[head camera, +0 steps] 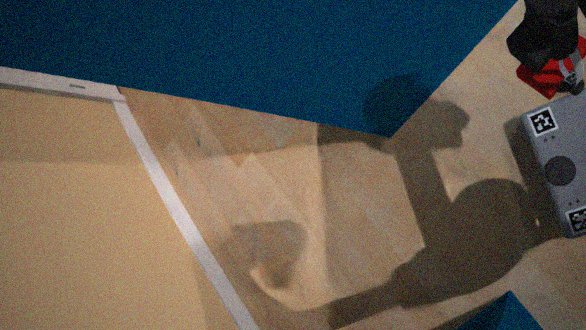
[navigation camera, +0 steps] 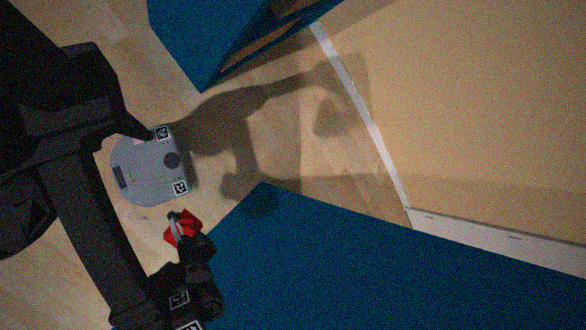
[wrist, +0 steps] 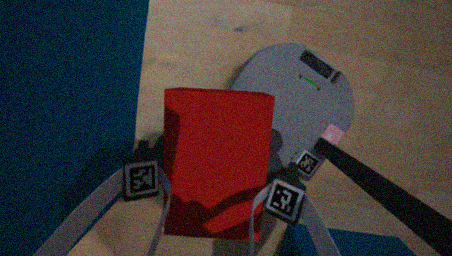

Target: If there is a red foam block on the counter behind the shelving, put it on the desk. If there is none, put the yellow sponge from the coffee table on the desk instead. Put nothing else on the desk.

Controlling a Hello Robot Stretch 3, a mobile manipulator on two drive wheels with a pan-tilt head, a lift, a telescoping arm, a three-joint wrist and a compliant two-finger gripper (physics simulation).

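Seen in the pictures: gripper, fingertip midpoint: (head camera: 549,68) (navigation camera: 184,225) (wrist: 218,157); robot's base, origin of the base link: (head camera: 559,170) (navigation camera: 170,159).
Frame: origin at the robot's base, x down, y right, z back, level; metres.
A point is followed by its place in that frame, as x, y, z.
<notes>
A red foam block (head camera: 536,76) @[-0.663, 0.141, -0.002] (navigation camera: 189,224) @[-0.663, 0.142, 0.008] (wrist: 217,145) @[-0.663, 0.164, 0.043] is upright in the wrist view, between the two fingertips. My gripper (head camera: 555,74) @[-0.616, 0.153, 0.023] (navigation camera: 184,229) @[-0.616, 0.153, 0.023] (wrist: 218,157) @[-0.616, 0.153, 0.023] is shut on it, with a fingertip at each side. Block and gripper are over the floor beside my base, near the edge of a large flat blue surface (head camera: 225,55) @[-0.854, 0.318, -0.369] (navigation camera: 380,245) @[-0.912, 0.313, -0.382] (wrist: 65,75) @[-0.371, 0.442, -0.078]. I cannot tell whether this surface is the desk or the counter. The yellow sponge and the coffee table do not show in these views.
My grey base (head camera: 562,145) @[-0.160, 0.057, 0.024] (navigation camera: 142,172) @[-0.159, 0.008, 0.137] (wrist: 295,95) @[-0.159, 0.012, 0.139] stands on the wooden floor. A second blue piece of furniture (head camera: 510,312) @[-0.159, -0.312, -0.236] (navigation camera: 195,35) @[-0.452, -0.417, -0.191] (wrist: 370,240) @[-0.045, -0.577, -0.123] stands on its other side, with wood-coloured openings. A tan wall (head camera: 90,225) @[-0.504, 0.327, -1.516] (navigation camera: 475,125) @[-0.835, 0.219, -1.471] with a white skirting board (head camera: 175,210) @[-0.063, 0.357, -1.515] (navigation camera: 367,117) @[-0.059, 0.101, -1.406] lies beyond.
</notes>
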